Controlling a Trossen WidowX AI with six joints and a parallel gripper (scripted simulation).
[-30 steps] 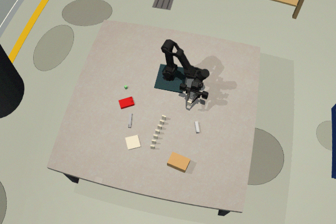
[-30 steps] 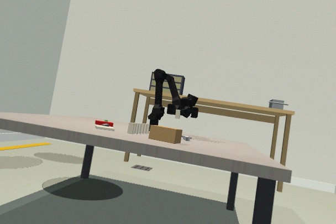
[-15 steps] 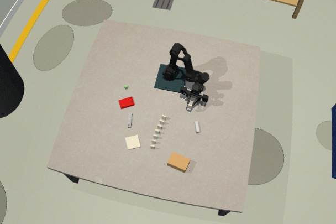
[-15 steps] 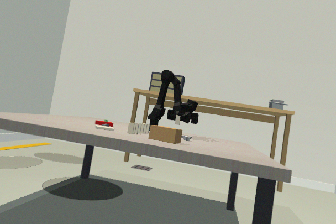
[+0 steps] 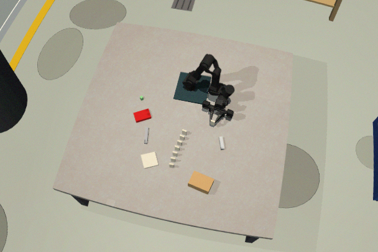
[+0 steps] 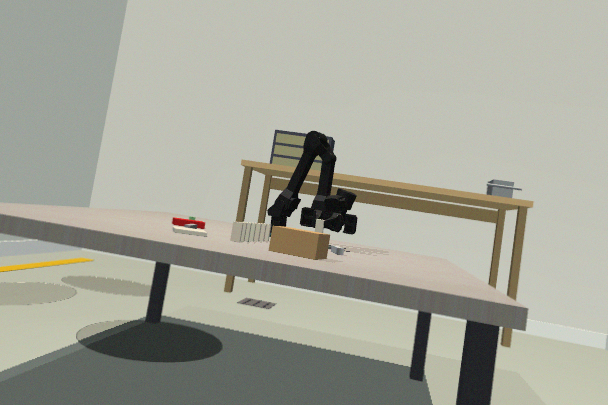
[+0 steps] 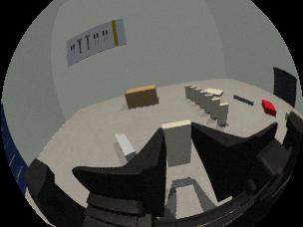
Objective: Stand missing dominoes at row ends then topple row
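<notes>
Right now my gripper tip is 90 mm short of the white bar, 70 mm to the right of it and 70 mm above it. Round my gripper tip: red block 420 mm to the right, 70 mm below; tan box 350 mm ahead, 50 mm below; cream flat tile 270 mm ahead, 310 mm to the right, 80 mm below.
</notes>
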